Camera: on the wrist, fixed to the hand. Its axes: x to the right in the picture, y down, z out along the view.
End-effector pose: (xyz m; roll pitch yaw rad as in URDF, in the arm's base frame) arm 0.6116 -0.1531 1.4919 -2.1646 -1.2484 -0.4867
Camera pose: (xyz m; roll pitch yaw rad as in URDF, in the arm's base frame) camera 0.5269 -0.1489 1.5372 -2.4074 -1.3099 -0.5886
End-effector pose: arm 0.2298 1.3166 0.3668 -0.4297 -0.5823 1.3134
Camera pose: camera 0.3182 1.3376 0.3356 -0.7342 -0.5451 1.2460
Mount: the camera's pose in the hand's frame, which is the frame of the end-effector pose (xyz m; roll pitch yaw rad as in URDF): 0.0186 -0.0522 -0.0785 -0.3416 0.0569 -0.0374
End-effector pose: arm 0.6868 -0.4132 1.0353 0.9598 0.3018 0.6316
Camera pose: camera 0.6598 -0.3904 0.9459 0.6281 0.3649 0.6585
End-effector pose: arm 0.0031 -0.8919 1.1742 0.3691 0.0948 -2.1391
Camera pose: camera -0.0193 -0.8892 1.0808 0.0267 0.1613 -2.1536
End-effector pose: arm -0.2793 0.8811 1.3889 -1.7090 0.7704 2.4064
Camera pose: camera -0.2742 0.9716 1.4208 -2.0960 0.7244 2.3380
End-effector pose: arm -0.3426 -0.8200 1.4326 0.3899 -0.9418 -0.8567
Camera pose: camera -0.3004 -0.8968 1.3932 0.0653 -0.8749 -0.8768
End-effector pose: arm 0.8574 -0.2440 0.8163 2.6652 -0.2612 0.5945
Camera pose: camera 0.8163 -0.1723 0.8654 2.3077 -0.2942 0.6565
